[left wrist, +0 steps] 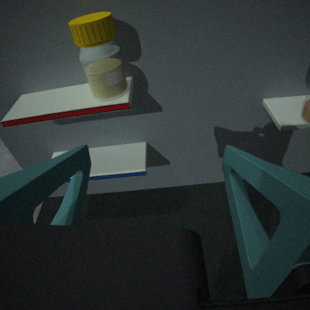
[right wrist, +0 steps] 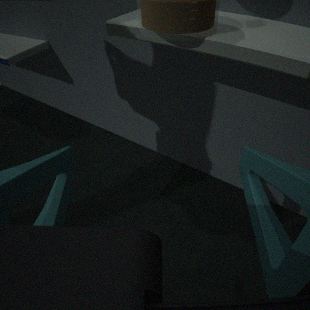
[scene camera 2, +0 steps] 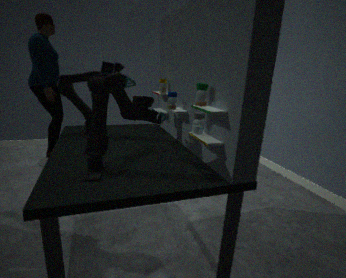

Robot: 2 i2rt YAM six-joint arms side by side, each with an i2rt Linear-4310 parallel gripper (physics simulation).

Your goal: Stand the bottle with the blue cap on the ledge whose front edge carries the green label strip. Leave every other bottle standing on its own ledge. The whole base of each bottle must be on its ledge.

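Frame: origin at the left arm's base, x left, y back, z up, level; metres.
Seen in the pictures: left gripper, fingertip midpoint: (scene camera 2: 135, 83); right gripper, fingertip midpoint: (scene camera 2: 160, 116); right arm's base, link origin: (scene camera 2: 95, 171).
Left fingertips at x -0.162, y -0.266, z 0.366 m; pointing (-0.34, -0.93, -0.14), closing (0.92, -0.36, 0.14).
Observation:
Pixels of each thing's top centre, then the offset from my left fingertips to it. Level surfaces: height alone.
- bottle with the blue cap, top centre: (scene camera 2: 172, 92) dx -0.292, dy -0.092, dz -0.035 m
- unlabelled ledge, top centre: (scene camera 2: 177, 109) dx -0.317, dy -0.118, dz -0.140 m
- green-strip ledge, top centre: (scene camera 2: 207, 107) dx -0.691, dy +0.022, dz -0.070 m
- green-capped bottle, top centre: (scene camera 2: 202, 83) dx -0.628, dy +0.003, dz +0.035 m
- yellow-capped bottle, top centre: (scene camera 2: 163, 79) dx -0.006, dy -0.231, dz +0.035 m
- grey-capped bottle, top centre: (scene camera 2: 199, 112) dx -0.623, dy +0.004, dz -0.105 m
- yellow-strip ledge, top centre: (scene camera 2: 205, 137) dx -0.691, dy +0.022, dz -0.210 m
- dark table, surface height: dz -0.366 m
The bottle with the blue cap (scene camera 2: 172, 100) stands upright on an unlabelled ledge (scene camera 2: 181, 109) (left wrist: 286, 109) (right wrist: 270, 45). Its brown contents show at the top of the right wrist view, the cap out of frame, and a sliver shows at the right edge of the left wrist view. The green-strip ledge (scene camera 2: 216, 109) holds a green-capped bottle (scene camera 2: 201, 95). My left gripper (scene camera 2: 130, 81) (left wrist: 156, 154) is open and empty, facing the wall near the yellow-capped bottle (scene camera 2: 163, 86) (left wrist: 100, 55). My right gripper (scene camera 2: 161, 118) (right wrist: 157, 155) is open and empty, below the blue-capped bottle's ledge.
The yellow-capped bottle stands on the red-strip ledge (left wrist: 55, 102). The blue-strip ledge (left wrist: 117, 158) (right wrist: 22, 46) is below it. A grey-capped bottle (scene camera 2: 198, 124) stands on the yellow-strip ledge (scene camera 2: 209, 139), under the green one. The dark table (scene camera 2: 150, 175) runs along the wall; a person (scene camera 2: 44, 62) stands behind.

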